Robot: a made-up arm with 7 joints. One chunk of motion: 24 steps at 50 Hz.
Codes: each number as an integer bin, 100 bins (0 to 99) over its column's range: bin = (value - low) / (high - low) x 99, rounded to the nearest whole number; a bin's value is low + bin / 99 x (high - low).
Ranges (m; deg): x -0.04..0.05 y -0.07..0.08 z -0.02..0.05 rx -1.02..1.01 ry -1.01..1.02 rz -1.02..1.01
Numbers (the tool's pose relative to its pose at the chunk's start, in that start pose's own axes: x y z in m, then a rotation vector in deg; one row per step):
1: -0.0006 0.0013 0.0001 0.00 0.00 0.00
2: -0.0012 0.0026 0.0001 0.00 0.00 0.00
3: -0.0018 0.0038 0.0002 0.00 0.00 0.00
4: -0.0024 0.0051 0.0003 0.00 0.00 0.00
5: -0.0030 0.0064 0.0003 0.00 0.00 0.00
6: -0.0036 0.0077 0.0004 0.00 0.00 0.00
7: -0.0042 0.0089 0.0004 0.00 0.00 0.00
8: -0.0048 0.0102 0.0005 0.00 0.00 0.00
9: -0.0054 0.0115 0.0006 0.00 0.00 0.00
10: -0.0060 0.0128 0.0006 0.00 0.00 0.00
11: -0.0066 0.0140 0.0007 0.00 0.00 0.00
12: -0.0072 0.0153 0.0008 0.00 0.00 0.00
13: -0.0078 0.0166 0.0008 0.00 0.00 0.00
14: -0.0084 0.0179 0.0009 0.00 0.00 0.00
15: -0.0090 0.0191 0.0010 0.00 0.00 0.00
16: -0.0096 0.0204 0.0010 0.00 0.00 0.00
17: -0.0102 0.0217 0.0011 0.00 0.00 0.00
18: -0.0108 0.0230 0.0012 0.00 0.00 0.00
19: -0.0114 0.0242 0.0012 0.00 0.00 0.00
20: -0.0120 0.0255 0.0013 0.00 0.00 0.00
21: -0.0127 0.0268 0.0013 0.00 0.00 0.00
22: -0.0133 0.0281 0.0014 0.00 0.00 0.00
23: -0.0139 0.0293 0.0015 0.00 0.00 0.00
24: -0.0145 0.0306 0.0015 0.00 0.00 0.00
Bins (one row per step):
1: 43 47 28 50 49 50
2: 43 48 28 50 49 50
3: 42 49 29 50 49 50
4: 41 50 29 50 49 50
5: 41 50 29 50 49 50
6: 40 51 29 50 49 50
7: 39 52 29 50 49 50
8: 39 53 29 50 49 50
9: 38 54 29 50 49 50
10: 37 55 29 50 49 50
11: 37 55 29 50 49 50
12: 36 56 29 50 49 50
13: 35 57 29 50 49 50
14: 35 58 30 50 49 50
15: 34 59 30 50 49 50
16: 33 60 30 50 49 50
17: 33 61 30 50 49 50
18: 32 61 30 50 49 50
19: 31 62 30 50 49 50
20: 31 63 30 50 49 50
21: 30 64 30 50 49 50
22: 29 65 30 50 49 50
23: 29 66 30 50 49 50
24: 28 66 30 50 49 50

